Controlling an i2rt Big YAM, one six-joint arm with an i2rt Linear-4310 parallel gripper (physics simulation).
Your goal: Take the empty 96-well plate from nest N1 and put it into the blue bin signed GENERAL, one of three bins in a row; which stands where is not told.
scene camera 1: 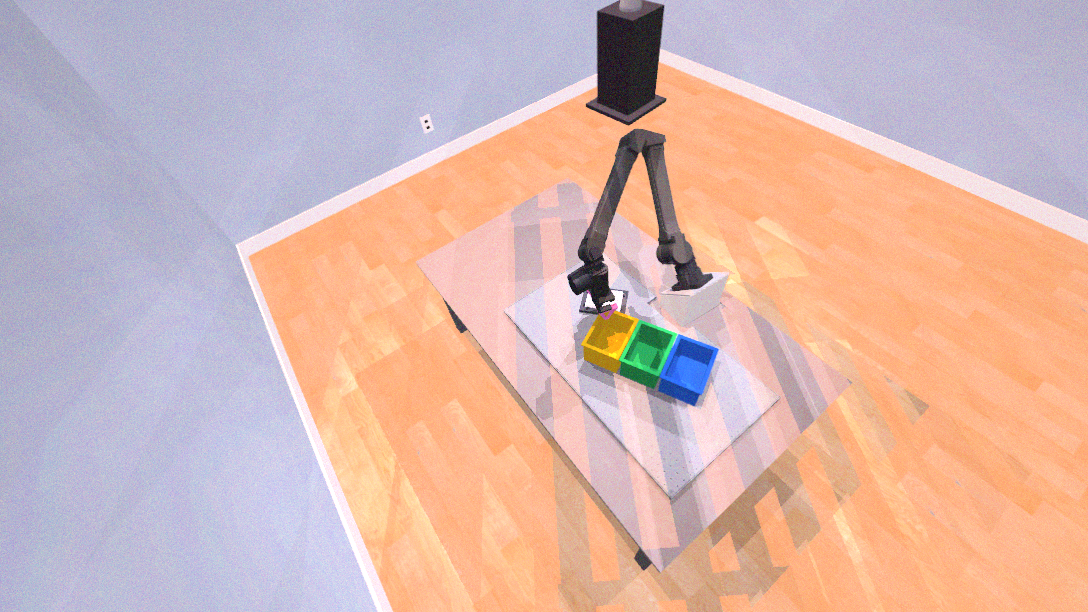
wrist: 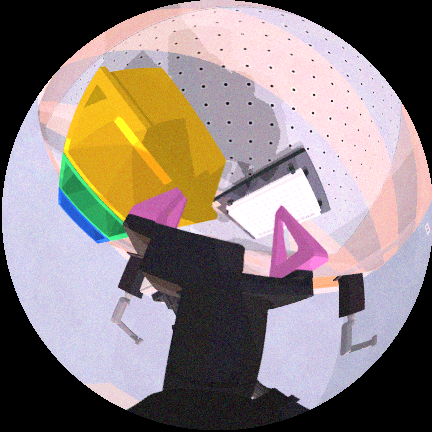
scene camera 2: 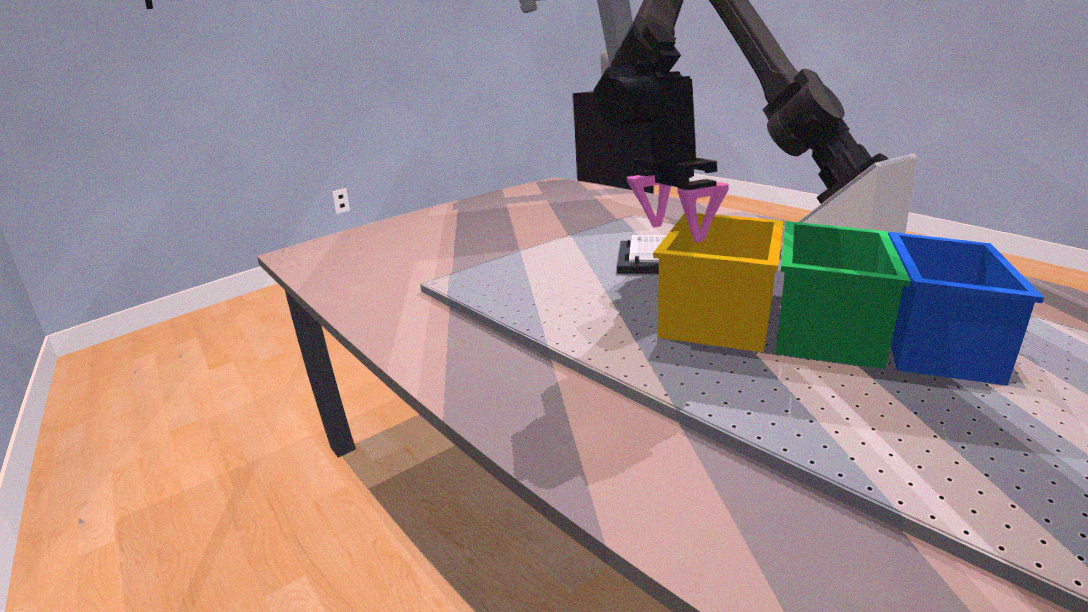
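Seen in the pictures: gripper, fingertip midpoint: point(scene camera 1: 601, 309) point(wrist: 236, 196); arm's base at its link origin: point(scene camera 1: 692, 284) point(scene camera 2: 857, 185).
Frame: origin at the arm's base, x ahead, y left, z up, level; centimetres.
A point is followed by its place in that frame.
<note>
The white 96-well plate point(scene camera 1: 617, 300) {z -9.4, x 16.9, y -18.5 cm} point(scene camera 2: 645, 246) {z -9.1, x 22.6, y -25.5 cm} point(wrist: 272, 202) {z -9.1, x 21.5, y -22.0 cm} lies in the dark nest point(scene camera 2: 637, 268) {z -10.7, x 27.5, y -23.7 cm} point(wrist: 317, 176) {z -10.4, x 25.4, y -28.5 cm} on the perforated board, behind the yellow bin. My gripper point(scene camera 1: 607, 312) {z -4.8, x 26.4, y -17.9 cm} point(scene camera 2: 678, 232) {z -4.8, x 26.4, y -17.9 cm} point(wrist: 236, 196) {z -4.8, x 26.4, y -17.9 cm} is open, with pink fingers wide apart and nothing between them. It hangs above, near the nest and the yellow bin's rim. In the wrist view one finger is over the plate's edge and the other over the yellow bin. The blue bin point(scene camera 1: 690, 366) {z -11.0, x 20.1, y 16.1 cm} point(scene camera 2: 960, 334) {z -6.6, x 32.3, y 19.2 cm} point(wrist: 80, 218) {z -3.4, x 22.8, y 22.1 cm} stands at the right end of the row. No sign is readable.
The yellow bin point(scene camera 1: 604, 356) {z -4.0, x 39.9, y -3.8 cm} point(scene camera 2: 713, 304) {z -6.7, x 40.4, y -5.2 cm} point(wrist: 175, 130) {z -5.2, x 34.0, y -13.6 cm} stands at the row's left end, nearest the nest. The green bin point(scene camera 1: 641, 369) {z -1.7, x 36.4, y 8.2 cm} point(scene camera 2: 835, 315) {z -6.3, x 36.4, y 6.9 cm} point(wrist: 82, 192) {z -4.5, x 29.7, y 10.6 cm} is in the middle. A pale slanted panel point(scene camera 1: 696, 304) {z -2.8, x 4.1, y 5.1 cm} point(scene camera 2: 886, 196) {z -0.4, x 3.3, y 5.2 cm} stands behind the bins beside the arm's base.
</note>
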